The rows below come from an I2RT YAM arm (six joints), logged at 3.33 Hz.
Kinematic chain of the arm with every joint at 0, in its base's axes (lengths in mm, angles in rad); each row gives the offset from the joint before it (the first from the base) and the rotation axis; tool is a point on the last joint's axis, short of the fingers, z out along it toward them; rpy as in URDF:
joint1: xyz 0 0 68 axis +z
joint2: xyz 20 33.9 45.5 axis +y
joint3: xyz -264 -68.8 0 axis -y
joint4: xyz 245 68.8 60 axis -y
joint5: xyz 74 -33.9 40.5 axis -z
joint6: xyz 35.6 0 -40.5 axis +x
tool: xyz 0 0 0 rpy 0 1.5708 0
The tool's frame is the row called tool.
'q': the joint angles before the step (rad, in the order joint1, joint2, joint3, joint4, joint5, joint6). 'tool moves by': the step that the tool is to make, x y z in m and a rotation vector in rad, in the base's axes. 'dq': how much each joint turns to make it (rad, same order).
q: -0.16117, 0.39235, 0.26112, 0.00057, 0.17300, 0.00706
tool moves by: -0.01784, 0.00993, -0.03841, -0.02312, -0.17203, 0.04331
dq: 0.06713, -0.27657, -0.22394, 0.12094, 0.02365, 0.00000
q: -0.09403, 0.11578, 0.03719, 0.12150, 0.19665, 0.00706
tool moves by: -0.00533, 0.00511, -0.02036, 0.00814, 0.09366, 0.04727
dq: 0.03926, -0.11596, -0.03318, -0.17700, -0.00804, 0.00114
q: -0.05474, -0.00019, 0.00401, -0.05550, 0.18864, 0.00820
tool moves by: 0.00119, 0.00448, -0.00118, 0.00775, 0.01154, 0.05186
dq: 0.03590, 0.01265, 0.00000, -0.00034, -0.01635, 0.00649
